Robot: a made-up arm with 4 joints.
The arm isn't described. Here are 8 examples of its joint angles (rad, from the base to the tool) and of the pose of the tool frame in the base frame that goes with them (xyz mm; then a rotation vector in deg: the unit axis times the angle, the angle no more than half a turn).
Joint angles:
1: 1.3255 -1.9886 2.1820 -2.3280
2: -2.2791 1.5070 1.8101 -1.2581
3: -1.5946 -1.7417 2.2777 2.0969
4: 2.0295 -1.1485 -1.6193 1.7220
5: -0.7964 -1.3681 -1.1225 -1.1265
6: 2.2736 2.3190 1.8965 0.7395
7: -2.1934 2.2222 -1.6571 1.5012
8: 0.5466 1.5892 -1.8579 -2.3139
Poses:
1: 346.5 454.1 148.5 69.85 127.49 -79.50
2: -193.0 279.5 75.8 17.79 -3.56 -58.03
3: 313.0 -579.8 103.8 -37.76 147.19 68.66
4: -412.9 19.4 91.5 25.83 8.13 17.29
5: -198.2 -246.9 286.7 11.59 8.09 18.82
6: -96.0 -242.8 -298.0 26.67 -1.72 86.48
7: -43.7 -677.3 188.2 -53.64 -148.75 58.80
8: 362.5 -48.1 16.3 135.69 111.34 26.76
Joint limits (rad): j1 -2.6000..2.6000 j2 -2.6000..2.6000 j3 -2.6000..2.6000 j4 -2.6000..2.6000
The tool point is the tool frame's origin. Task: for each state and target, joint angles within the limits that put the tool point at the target. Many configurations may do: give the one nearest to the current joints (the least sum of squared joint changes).
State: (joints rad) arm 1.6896 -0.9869 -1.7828 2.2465
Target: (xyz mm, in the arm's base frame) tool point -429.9 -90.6 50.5
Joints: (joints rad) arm 2.3966 -0.9216 -1.7835 1.8041
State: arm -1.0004 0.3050 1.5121 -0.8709
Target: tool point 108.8 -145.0 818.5
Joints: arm -0.7976 -0.1587 1.2987 -0.0326
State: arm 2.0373 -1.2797 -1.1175 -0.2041
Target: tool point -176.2 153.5 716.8
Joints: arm 2.1336 -1.9472 -0.7786 0.2262
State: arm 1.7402 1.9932 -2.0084 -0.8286
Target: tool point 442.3 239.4 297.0
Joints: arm 1.2163 2.2032 -2.3566 -1.3005
